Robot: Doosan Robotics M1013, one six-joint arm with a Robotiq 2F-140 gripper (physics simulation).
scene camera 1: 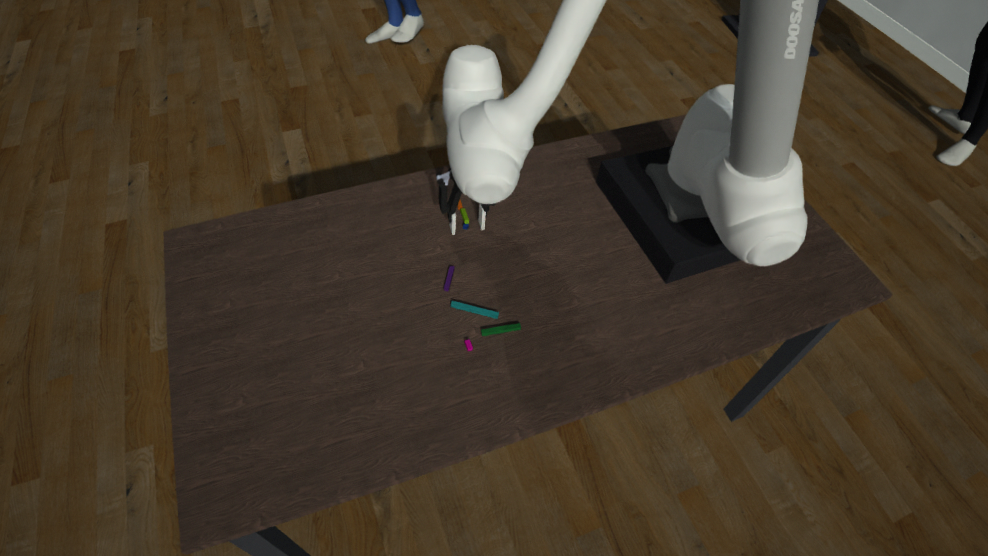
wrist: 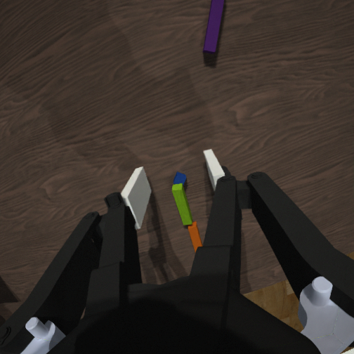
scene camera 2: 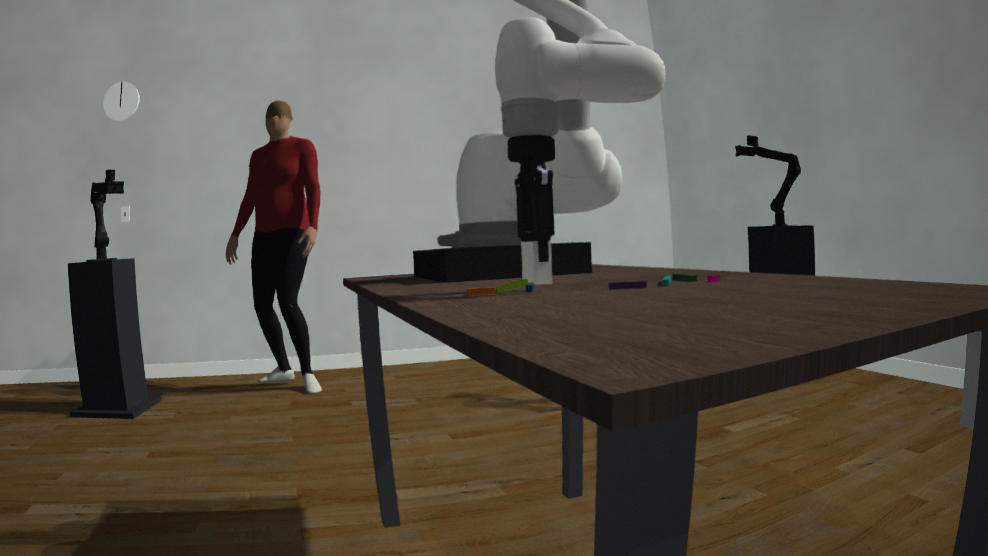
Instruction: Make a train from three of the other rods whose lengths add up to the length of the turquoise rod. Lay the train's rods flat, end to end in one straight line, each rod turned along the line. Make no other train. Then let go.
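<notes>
My gripper is open and empty, low over the table, its pads on either side of a lime rod. The lime rod slopes; its raised end appears to rest on a short blue rod, partly covering it in the wrist view. Its low end meets or nearly meets an orange rod, partly hidden by a finger in the wrist view. The turquoise rod lies flat, apart from these three.
A purple rod lies between the lime and turquoise rods. A dark green rod and a short magenta rod lie beyond the turquoise one. The black arm base stands on the table.
</notes>
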